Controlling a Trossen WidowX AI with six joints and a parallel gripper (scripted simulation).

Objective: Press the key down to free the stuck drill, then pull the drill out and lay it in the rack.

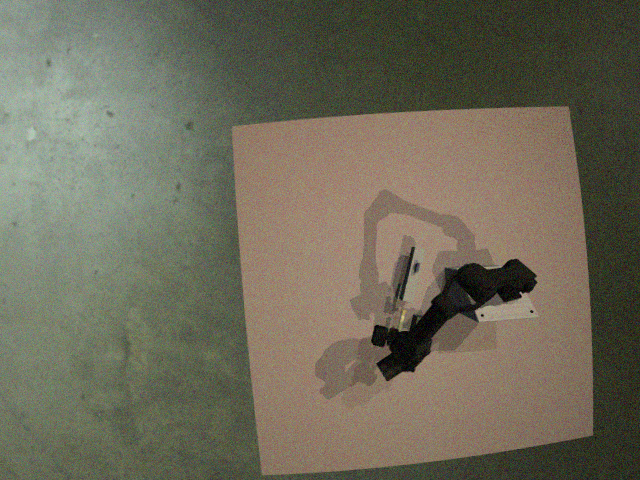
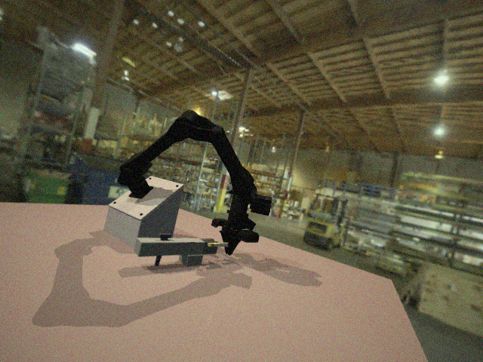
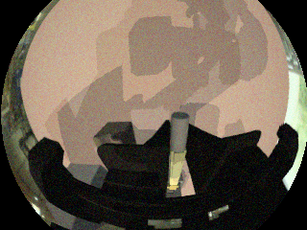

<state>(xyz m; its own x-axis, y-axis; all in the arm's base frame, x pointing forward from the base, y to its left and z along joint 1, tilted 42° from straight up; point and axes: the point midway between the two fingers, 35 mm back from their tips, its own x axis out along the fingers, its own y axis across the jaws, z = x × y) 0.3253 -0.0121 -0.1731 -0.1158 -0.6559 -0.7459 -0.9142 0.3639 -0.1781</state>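
Right now the drill is 40 mm to the right of my gripper tip, 30 mm above it and 20 mm behind it. Round my gripper tip: dark key (220 mm to the right, 100 mm behind, 30 mm above); grey rack (80 mm behind, 10 mm to the right).
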